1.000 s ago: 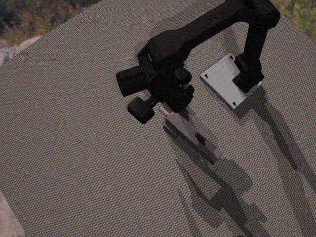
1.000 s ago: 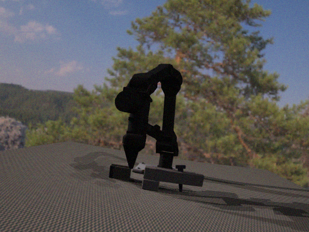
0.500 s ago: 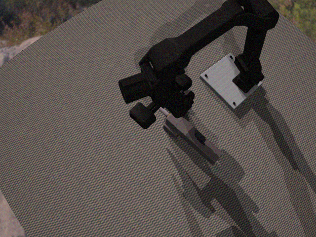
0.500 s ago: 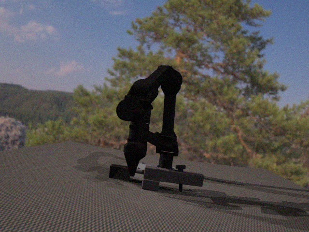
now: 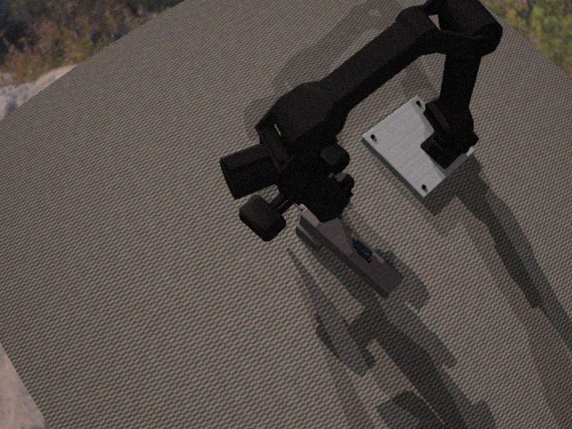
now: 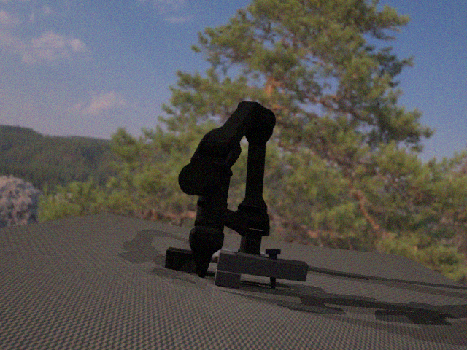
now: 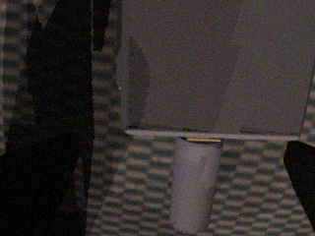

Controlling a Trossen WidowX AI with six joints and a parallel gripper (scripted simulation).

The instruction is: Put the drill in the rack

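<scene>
Right now the yellow drill is 5 cm to the left of my gripper tip and 3 cm above it. The rest, counted from my gripper tip: dark key 14 cm to the left, 3 cm above, 1 cm behind; then dark grey block 11 cm to the left, 2 cm above, 1 cm behind.
</scene>
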